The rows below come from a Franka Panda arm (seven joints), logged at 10 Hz.
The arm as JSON. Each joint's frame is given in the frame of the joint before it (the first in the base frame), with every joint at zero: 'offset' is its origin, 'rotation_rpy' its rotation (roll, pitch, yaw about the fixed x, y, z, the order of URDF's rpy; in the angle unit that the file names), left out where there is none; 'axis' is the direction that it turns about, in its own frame. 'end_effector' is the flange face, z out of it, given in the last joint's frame.
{
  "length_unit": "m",
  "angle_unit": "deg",
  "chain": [
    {
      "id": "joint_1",
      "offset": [
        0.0,
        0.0,
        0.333
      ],
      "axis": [
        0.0,
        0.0,
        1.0
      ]
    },
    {
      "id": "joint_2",
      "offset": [
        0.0,
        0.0,
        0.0
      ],
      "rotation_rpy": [
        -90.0,
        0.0,
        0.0
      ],
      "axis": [
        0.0,
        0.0,
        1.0
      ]
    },
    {
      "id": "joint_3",
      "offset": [
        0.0,
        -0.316,
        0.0
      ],
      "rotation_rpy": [
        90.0,
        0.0,
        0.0
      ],
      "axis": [
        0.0,
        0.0,
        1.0
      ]
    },
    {
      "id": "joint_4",
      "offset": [
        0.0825,
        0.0,
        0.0
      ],
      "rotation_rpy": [
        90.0,
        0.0,
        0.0
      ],
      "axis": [
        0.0,
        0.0,
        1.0
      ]
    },
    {
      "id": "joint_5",
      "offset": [
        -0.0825,
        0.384,
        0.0
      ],
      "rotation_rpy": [
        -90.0,
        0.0,
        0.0
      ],
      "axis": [
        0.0,
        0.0,
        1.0
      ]
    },
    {
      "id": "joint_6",
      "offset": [
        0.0,
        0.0,
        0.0
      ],
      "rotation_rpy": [
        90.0,
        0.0,
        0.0
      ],
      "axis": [
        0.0,
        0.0,
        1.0
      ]
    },
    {
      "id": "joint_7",
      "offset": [
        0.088,
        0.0,
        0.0
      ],
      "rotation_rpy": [
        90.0,
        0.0,
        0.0
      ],
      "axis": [
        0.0,
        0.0,
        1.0
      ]
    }
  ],
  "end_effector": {
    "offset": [
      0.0,
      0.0,
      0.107
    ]
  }
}
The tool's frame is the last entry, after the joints.
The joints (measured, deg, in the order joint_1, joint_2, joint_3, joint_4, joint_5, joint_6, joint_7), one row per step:
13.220, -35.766, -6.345, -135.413, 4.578, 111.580, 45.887
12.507, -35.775, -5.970, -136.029, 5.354, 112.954, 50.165
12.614, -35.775, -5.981, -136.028, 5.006, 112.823, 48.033
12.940, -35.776, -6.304, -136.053, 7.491, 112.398, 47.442
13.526, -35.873, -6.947, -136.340, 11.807, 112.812, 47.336
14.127, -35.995, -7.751, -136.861, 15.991, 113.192, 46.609
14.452, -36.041, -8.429, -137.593, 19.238, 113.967, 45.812
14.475, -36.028, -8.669, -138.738, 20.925, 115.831, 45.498
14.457, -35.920, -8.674, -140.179, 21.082, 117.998, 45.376
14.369, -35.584, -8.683, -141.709, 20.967, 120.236, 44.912
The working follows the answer.
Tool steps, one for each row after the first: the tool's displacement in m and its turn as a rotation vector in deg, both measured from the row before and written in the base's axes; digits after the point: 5 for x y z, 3 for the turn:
0.00126, -0.00089, -0.00245, 1.437, 0.037, -4.846
-0.00022, 0.00026, -0.00030, -0.765, -0.283, 2.239
-0.00089, 0.00251, -0.00066, 2.439, 0.729, 0.258
-0.00034, 0.00360, -0.00024, 4.569, 0.481, -0.699
-0.00051, 0.00223, -0.00196, 4.385, 0.538, -0.239
0.00034, 0.00017, -0.00371, 3.361, 0.238, -0.372
0.00140, -0.00071, -0.00630, 1.643, -0.398, -0.928
0.00131, -0.00074, -0.00959, -0.014, -0.456, -0.754
0.00177, -0.00136, -0.01188, -0.431, -0.398, -0.474

Tool pose at each row, in the base's axes (x y z in m, rotation vector in deg; rounded; the steps above come from the unrounded poses):
0.38116, 0.04413, 0.56707, -157.363, 56.425, -9.925
0.38242, 0.04324, 0.56462, -153.797, 62.827, -9.884
0.38220, 0.04349, 0.56432, -155.463, 59.833, -10.318
0.38131, 0.04601, 0.56365, -153.669, 59.213, -7.930
0.38097, 0.04961, 0.56342, -149.395, 59.339, -4.954
0.38046, 0.05184, 0.56146, -145.497, 58.852, -1.999
0.38079, 0.05201, 0.55775, -142.346, 58.616, -0.073
0.38220, 0.05130, 0.55145, -140.295, 59.197, -0.016
0.38351, 0.05056, 0.54186, -139.804, 59.926, -0.828
0.38528, 0.04920, 0.52999, -139.842, 60.433, -1.697

